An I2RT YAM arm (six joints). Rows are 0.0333 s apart.
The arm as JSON. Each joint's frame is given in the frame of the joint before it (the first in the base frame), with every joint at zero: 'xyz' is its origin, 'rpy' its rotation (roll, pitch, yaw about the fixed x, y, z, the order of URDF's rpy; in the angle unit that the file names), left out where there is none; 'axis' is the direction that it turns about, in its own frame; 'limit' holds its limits. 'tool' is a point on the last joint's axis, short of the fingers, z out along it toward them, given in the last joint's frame.
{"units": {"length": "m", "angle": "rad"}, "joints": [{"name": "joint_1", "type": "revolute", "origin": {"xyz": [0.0, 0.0, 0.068]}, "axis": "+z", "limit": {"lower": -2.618, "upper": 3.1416}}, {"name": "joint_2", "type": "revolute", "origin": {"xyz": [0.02, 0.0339, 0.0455], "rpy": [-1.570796, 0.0, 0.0]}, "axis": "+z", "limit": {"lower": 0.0, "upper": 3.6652}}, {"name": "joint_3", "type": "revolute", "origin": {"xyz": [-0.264, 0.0, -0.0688], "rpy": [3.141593, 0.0, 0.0]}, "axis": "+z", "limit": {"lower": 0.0, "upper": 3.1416}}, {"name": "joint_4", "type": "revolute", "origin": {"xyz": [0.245, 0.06, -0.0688]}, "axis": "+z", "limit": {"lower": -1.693, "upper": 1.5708}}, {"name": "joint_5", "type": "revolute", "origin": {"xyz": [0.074, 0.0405, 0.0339], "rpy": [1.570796, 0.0, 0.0]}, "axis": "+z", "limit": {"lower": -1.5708, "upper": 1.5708}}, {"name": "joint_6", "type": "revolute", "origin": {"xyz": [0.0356, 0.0, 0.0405], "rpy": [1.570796, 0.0, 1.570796]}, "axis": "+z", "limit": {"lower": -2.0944, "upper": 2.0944}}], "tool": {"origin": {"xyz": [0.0, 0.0, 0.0], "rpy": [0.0, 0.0, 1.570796]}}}
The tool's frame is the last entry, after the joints.
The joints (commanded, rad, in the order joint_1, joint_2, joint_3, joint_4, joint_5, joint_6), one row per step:
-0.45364, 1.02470, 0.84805, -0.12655, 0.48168, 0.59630
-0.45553, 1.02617, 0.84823, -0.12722, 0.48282, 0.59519
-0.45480, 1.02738, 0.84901, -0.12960, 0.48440, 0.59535
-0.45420, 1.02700, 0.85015, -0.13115, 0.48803, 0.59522
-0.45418, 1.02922, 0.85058, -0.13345, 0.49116, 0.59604
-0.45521, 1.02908, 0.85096, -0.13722, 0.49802, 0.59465
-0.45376, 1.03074, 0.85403, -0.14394, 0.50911, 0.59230
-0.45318, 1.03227, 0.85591, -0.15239, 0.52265, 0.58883
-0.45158, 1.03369, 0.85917, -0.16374, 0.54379, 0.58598
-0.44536, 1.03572, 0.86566, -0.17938, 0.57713, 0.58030
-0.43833, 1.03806, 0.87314, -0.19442, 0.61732, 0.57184
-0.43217, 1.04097, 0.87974, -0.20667, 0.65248, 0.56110
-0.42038, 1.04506, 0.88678, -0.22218, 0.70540, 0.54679
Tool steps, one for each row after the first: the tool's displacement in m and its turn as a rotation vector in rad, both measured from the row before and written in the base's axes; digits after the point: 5 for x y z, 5 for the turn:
0.00001, -0.00054, -0.00032, -0.00006, 0.00279, -0.00268
0.00021, 0.00003, -0.00022, 0.00090, 0.00261, -0.00082
-0.00013, 0.00009, 0.00035, -0.00105, 0.00061, -0.00282
0.00027, -0.00024, -0.00054, 0.00139, 0.00345, -0.00318
-0.00045, -0.00029, -0.00018, -0.00123, 0.00495, -0.00718
0.00002, -0.00001, 0.00011, -0.00204, 0.00817, -0.00844
-0.00025, -0.00019, -0.00043, -0.00216, 0.01197, -0.01129
-0.00045, -0.00008, -0.00016, -0.00352, 0.01389, -0.01757
-0.00024, 0.00062, 0.00051, -0.00805, 0.01963, -0.02355
-0.00028, 0.00065, 0.00093, -0.01227, 0.02202, -0.02824
-0.00008, 0.00051, 0.00076, -0.01237, 0.02222, -0.02363
0.00014, 0.00135, 0.00053, -0.01814, 0.03190, -0.03340

